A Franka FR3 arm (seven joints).
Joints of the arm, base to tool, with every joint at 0 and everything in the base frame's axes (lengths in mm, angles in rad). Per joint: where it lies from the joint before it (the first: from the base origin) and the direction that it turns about. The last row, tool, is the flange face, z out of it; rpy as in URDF.
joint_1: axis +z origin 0 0 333
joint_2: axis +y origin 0 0 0
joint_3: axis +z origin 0 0 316
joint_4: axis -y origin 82.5 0 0
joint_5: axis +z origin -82.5 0 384
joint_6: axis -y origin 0 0 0
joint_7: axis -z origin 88 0 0
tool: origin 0 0 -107 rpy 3.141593 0 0
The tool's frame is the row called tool.
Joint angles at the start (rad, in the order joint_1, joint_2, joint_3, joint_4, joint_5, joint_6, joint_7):
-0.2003, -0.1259, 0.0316, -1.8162, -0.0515, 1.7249, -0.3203
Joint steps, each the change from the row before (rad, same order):
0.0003, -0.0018, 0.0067, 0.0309, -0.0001, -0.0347, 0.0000
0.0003, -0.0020, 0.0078, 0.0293, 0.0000, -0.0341, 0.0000
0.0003, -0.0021, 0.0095, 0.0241, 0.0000, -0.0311, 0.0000
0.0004, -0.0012, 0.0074, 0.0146, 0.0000, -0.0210, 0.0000
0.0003, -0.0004, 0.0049, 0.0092, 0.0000, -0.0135, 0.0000
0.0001, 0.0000, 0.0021, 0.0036, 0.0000, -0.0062, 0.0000
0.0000, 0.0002, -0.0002, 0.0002, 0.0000, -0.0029, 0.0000
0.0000, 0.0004, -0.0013, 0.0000, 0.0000, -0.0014, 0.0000
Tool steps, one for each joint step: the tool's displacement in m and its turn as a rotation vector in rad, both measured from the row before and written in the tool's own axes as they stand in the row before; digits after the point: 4 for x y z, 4 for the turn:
-0.0007, -0.0034, -0.0129, -0.0004, -0.0019, -0.0053
-0.0009, -0.0042, -0.0123, -0.0002, -0.0026, -0.0064
-0.0010, -0.0053, -0.0101, 0.0003, -0.0046, -0.0084
-0.0006, -0.0043, -0.0059, 0.0007, -0.0049, -0.0069
-0.0003, -0.0029, -0.0035, 0.0006, -0.0036, -0.0047
-0.0002, -0.0012, -0.0012, 0.0005, -0.0024, -0.0020
-0.0003, 0.0000, 0.0003, 0.0010, -0.0027, 0.0002
-0.0003, 0.0007, 0.0004, 0.0008, -0.0017, 0.0013

